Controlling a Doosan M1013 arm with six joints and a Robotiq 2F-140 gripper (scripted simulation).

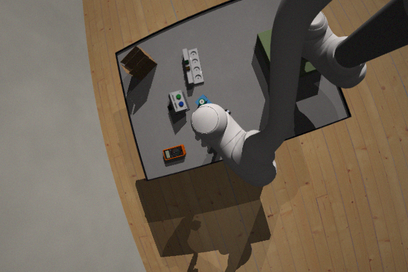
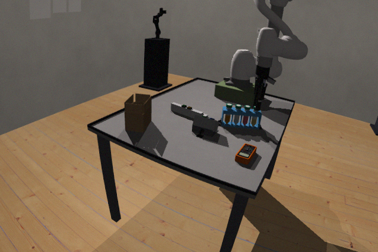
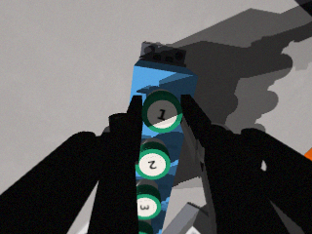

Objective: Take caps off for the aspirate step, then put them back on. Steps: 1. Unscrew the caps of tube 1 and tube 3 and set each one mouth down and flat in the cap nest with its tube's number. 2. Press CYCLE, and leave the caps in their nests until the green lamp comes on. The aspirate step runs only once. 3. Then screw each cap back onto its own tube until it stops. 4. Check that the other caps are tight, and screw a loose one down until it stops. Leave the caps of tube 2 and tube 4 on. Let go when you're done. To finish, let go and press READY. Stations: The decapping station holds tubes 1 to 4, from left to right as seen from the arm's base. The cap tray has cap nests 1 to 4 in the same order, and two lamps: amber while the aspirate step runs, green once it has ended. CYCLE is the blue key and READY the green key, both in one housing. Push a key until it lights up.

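Right now the cap 1 is 30 mm below my hand. The rest, counted from my hand: cap 2: 20 mm ahead, 50 mm to the right, 30 mm below; key housing: 200 mm ahead, 220 mm to the right, 90 mm below; blue key: 180 mm ahead, 190 mm to the right, 80 mm below.
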